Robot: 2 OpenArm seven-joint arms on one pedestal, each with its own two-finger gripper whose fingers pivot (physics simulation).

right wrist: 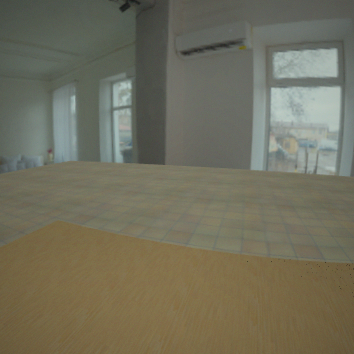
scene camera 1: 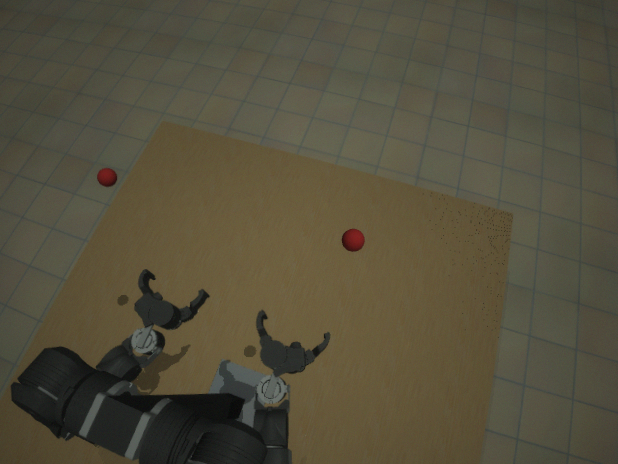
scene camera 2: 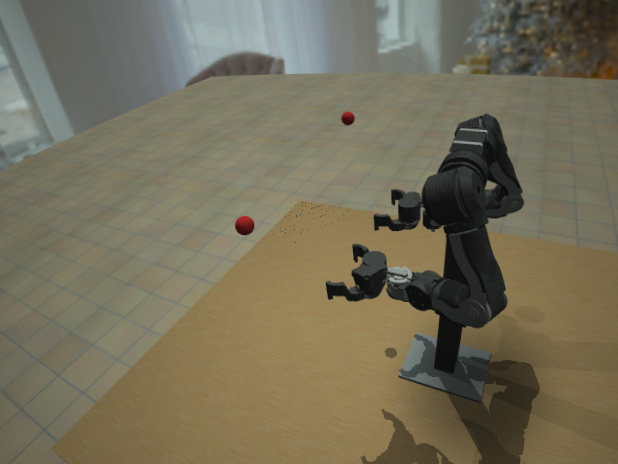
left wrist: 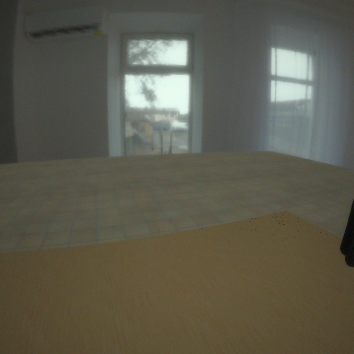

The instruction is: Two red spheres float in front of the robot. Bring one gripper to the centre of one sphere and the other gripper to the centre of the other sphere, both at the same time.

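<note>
One red sphere [scene camera 1: 107,177] [scene camera 2: 244,225] floats at the left in scene camera 1, ahead of my left gripper and farther left. The other red sphere [scene camera 1: 353,240] [scene camera 2: 347,118] floats ahead of my right gripper and farther right there. My left gripper [scene camera 1: 176,284] [scene camera 2: 341,270] is open and empty, well apart from the spheres. My right gripper [scene camera 1: 295,325] [scene camera 2: 385,207] is open and empty, also well apart from them. In scene camera 2 both grippers are lower in the picture than the upper sphere. Neither sphere shows in the wrist views.
The pedestal stands on a grey base plate [scene camera 2: 425,377] on the wooden board [scene camera 1: 300,200] [scene camera 2: 225,360] [left wrist: 150,290] [right wrist: 150,300]. Tiled surface surrounds the board. Round shadows lie near the grippers in scene camera 1. A dark part [left wrist: 350,240] shows at the left wrist view's right edge.
</note>
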